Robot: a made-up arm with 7 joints.
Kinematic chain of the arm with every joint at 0, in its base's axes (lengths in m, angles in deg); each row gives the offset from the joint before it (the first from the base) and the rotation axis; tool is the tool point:
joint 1: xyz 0 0 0 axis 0 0.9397 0.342
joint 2: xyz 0 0 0 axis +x
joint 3: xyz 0 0 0 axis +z
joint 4: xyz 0.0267 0 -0.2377 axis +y
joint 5: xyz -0.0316 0 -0.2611 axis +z
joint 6: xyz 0 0 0 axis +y
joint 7: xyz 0 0 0 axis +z
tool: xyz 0 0 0
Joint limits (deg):
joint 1: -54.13..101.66
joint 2: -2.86..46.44
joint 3: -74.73..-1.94
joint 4: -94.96..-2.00
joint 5: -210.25..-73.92
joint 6: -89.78..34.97
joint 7: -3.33..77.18
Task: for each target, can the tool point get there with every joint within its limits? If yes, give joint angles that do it. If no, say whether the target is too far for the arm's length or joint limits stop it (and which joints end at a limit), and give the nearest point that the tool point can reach.
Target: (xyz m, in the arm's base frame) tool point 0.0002 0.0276 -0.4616
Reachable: yes | joints 30.52 10.49 -16.58 -59.28 -117.46 -8.16 9.57
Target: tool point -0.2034 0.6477 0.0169
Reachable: no: too far | nearest point -0.3147 0.3178 -0.2229 | short by 0.423 m
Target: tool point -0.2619 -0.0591 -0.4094
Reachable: yes | joints 43.51 14.91 -68.57 -39.11 -96.26 24.77 38.97
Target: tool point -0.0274 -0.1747 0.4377
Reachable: no: joint limits stop it (at a limit: joint 1, joint 2, joint 4) | nearest point 0.3138 -0.2112 0.0402 | short by 0.525 m
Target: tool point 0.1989 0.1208 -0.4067
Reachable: yes | joints 1.21 28.01 -21.96 -55.53 -183.50 -68.96 32.65
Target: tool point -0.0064 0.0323 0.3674
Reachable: no: joint limits stop it (at a limit: joint 1, joint 2, joint 3, joint 4) | nearest point 0.3520 0.0599 0.1309 | short by 0.430 m
